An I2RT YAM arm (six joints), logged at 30 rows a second.
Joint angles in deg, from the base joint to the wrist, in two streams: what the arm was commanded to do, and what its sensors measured. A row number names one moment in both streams.
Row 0, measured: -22.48, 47.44, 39.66, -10.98, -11.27, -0.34
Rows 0 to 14, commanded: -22.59, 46.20, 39.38, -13.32, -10.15, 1.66; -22.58, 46.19, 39.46, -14.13, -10.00, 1.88; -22.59, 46.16, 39.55, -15.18, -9.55, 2.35; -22.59, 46.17, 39.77, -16.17, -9.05, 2.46; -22.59, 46.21, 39.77, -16.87, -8.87, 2.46; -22.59, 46.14, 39.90, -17.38, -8.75, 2.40; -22.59, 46.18, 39.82, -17.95, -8.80, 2.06; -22.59, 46.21, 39.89, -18.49, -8.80, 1.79; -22.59, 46.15, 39.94, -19.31, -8.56, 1.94; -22.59, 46.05, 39.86, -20.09, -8.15, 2.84; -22.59, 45.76, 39.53, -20.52, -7.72, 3.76; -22.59, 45.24, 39.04, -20.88, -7.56, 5.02; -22.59, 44.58, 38.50, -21.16, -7.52, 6.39; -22.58, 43.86, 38.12, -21.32, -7.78, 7.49; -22.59, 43.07, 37.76, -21.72, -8.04, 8.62
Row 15, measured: -22.48, 45.30, 38.96, -19.11, -8.88, 4.23
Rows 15 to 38, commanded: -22.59, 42.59, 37.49, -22.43, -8.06, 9.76; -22.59, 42.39, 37.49, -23.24, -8.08, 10.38; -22.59, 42.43, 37.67, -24.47, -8.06, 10.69; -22.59, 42.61, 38.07, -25.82, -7.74, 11.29; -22.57, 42.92, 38.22, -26.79, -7.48, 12.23; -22.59, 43.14, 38.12, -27.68, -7.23, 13.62; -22.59, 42.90, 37.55, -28.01, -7.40, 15.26; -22.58, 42.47, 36.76, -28.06, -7.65, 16.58; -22.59, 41.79, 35.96, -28.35, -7.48, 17.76; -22.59, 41.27, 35.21, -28.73, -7.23, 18.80; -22.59, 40.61, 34.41, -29.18, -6.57, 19.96; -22.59, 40.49, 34.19, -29.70, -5.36, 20.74; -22.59, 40.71, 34.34, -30.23, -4.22, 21.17; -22.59, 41.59, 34.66, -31.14, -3.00, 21.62; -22.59, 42.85, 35.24, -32.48, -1.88, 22.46; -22.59, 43.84, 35.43, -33.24, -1.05, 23.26; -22.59, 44.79, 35.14, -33.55, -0.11, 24.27; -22.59, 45.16, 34.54, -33.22, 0.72, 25.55; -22.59, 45.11, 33.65, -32.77, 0.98, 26.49; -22.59, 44.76, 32.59, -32.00, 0.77, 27.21; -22.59, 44.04, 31.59, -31.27, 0.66, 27.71; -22.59, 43.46, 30.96, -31.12, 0.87, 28.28; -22.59, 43.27, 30.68, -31.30, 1.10, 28.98; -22.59, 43.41, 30.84, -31.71, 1.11, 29.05
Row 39, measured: -22.48, 44.36, 31.53, -30.89, -0.99, 25.58
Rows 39 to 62, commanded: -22.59, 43.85, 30.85, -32.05, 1.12, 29.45; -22.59, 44.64, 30.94, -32.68, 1.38, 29.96; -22.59, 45.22, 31.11, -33.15, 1.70, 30.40; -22.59, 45.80, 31.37, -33.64, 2.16, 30.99; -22.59, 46.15, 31.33, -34.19, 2.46, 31.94; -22.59, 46.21, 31.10, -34.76, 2.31, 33.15; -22.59, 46.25, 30.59, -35.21, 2.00, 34.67; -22.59, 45.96, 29.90, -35.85, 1.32, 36.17; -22.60, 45.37, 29.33, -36.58, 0.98, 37.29; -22.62, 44.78, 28.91, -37.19, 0.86, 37.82; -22.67, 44.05, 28.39, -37.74, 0.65, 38.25; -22.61, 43.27, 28.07, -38.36, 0.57, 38.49; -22.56, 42.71, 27.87, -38.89, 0.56, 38.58; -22.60, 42.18, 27.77, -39.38, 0.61, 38.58; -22.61, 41.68, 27.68, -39.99, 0.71, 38.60; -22.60, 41.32, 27.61, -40.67, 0.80, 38.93; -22.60, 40.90, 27.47, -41.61, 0.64, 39.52; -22.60, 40.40, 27.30, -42.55, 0.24, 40.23; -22.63, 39.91, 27.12, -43.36, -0.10, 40.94; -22.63, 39.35, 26.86, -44.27, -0.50, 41.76; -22.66, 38.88, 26.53, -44.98, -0.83, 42.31; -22.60, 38.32, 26.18, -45.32, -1.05, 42.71; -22.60, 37.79, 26.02, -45.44, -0.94, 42.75; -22.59, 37.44, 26.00, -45.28, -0.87, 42.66
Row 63, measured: -22.48, 38.61, 26.89, -42.06, -0.45, 40.38
